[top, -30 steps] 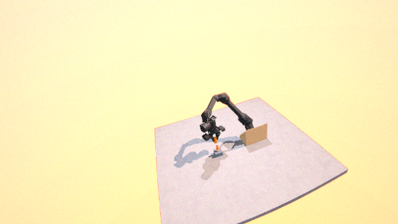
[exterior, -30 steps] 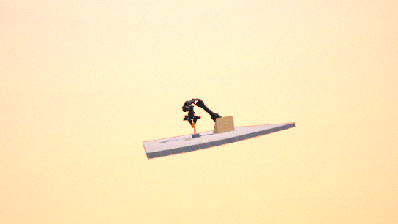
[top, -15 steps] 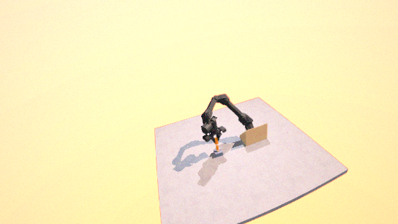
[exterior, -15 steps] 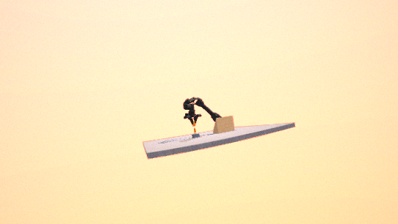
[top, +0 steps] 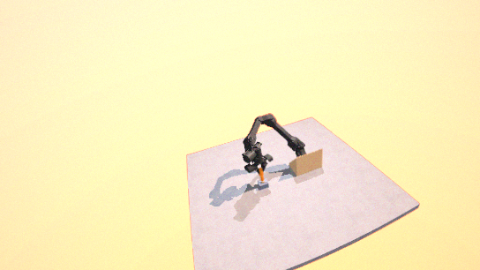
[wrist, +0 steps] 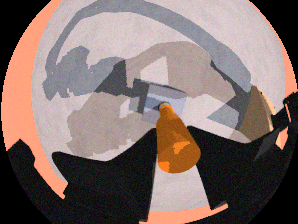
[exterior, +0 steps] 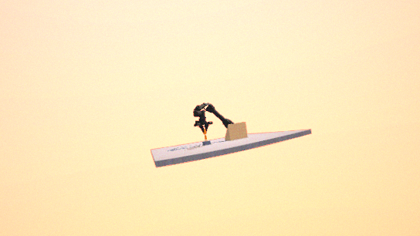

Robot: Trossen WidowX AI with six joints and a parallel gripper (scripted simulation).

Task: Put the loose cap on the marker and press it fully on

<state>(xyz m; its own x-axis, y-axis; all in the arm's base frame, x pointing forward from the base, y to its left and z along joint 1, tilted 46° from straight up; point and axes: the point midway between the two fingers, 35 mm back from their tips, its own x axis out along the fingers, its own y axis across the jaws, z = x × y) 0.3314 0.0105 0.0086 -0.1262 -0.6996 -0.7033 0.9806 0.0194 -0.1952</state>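
Now: gripper tip 100 mm above the holder block. Round my gripper tip: orange cap (10 mm above).
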